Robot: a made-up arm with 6 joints.
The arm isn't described. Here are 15 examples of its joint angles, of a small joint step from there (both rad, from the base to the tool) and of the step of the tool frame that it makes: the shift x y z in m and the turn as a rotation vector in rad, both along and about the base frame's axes.
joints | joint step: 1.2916 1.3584 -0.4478 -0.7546 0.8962 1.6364 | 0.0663 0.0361 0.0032 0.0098 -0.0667 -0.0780
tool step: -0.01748 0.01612 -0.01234 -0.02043 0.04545 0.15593
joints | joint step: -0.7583 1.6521 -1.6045 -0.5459 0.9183 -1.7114 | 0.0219 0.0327 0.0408 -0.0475 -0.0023 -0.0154
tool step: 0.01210 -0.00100 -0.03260 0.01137 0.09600 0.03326
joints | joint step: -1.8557 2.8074 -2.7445 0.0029 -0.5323 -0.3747 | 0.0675 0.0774 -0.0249 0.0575 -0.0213 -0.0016
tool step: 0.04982 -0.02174 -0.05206 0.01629 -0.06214 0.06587
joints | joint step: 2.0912 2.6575 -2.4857 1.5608 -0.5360 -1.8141 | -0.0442 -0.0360 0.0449 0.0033 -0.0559 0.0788
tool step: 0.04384 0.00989 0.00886 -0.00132 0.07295 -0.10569
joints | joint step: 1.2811 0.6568 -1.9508 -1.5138 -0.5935 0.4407 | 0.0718 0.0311 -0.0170 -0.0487 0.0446 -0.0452
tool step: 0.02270 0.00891 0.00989 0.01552 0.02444 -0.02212
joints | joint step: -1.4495 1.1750 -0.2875 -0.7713 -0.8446 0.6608 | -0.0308 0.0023 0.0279 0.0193 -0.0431 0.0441
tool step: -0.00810 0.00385 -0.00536 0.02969 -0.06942 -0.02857
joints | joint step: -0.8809 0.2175 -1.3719 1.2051 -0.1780 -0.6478 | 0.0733 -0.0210 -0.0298 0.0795 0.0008 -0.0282
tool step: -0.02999 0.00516 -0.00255 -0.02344 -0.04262 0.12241
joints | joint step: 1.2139 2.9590 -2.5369 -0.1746 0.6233 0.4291 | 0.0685 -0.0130 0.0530 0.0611 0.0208 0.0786
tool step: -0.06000 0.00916 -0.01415 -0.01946 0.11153 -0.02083
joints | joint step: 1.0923 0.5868 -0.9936 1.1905 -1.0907 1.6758 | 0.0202 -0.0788 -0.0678 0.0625 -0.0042 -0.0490
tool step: -0.02303 -0.05087 0.01691 0.11538 -0.00926 0.02577
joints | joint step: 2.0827 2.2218 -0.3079 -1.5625 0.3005 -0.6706 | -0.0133 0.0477 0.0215 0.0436 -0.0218 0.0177
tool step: 0.01044 -0.02018 -0.00595 -0.05718 -0.02776 -0.07753
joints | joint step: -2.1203 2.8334 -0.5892 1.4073 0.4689 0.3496 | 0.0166 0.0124 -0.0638 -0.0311 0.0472 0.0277
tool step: -0.00402 -0.02127 -0.01283 -0.04687 -0.01956 -0.00119
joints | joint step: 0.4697 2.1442 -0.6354 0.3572 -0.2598 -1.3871 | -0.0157 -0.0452 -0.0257 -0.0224 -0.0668 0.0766
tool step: 0.02821 0.00468 0.02627 0.06971 -0.12304 -0.06613
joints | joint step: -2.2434 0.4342 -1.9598 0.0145 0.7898 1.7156 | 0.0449 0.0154 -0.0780 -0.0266 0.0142 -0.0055
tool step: 0.00211 0.02860 0.00563 -0.03749 0.03066 0.01424
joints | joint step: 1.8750 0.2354 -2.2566 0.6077 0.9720 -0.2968 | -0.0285 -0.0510 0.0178 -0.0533 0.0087 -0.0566
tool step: -0.00616 -0.01703 -0.02317 0.04741 0.02180 -0.12392
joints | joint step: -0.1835 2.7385 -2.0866 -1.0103 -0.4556 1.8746 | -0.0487 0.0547 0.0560 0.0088 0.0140 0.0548
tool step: -0.02555 -0.03626 -0.06876 0.07542 0.12540 -0.08171
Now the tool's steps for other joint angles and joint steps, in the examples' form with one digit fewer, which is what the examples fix.
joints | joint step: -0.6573 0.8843 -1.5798 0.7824 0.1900 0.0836 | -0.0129 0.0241 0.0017 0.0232 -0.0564 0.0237
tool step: 0.0070 -0.0142 0.0008 0.0431 -0.0477 -0.0113
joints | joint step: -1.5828 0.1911 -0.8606 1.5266 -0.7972 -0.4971 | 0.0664 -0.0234 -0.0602 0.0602 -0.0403 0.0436
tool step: -0.0091 0.0237 0.0090 -0.1140 -0.0939 0.1030
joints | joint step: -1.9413 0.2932 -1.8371 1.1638 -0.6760 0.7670 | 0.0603 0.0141 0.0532 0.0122 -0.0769 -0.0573
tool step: -0.0435 -0.0231 0.0033 0.0389 -0.1053 0.0314
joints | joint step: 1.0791 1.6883 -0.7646 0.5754 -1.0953 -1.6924 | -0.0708 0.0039 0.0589 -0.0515 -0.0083 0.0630
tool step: 0.0167 -0.0278 -0.0208 -0.0135 0.0292 -0.0252
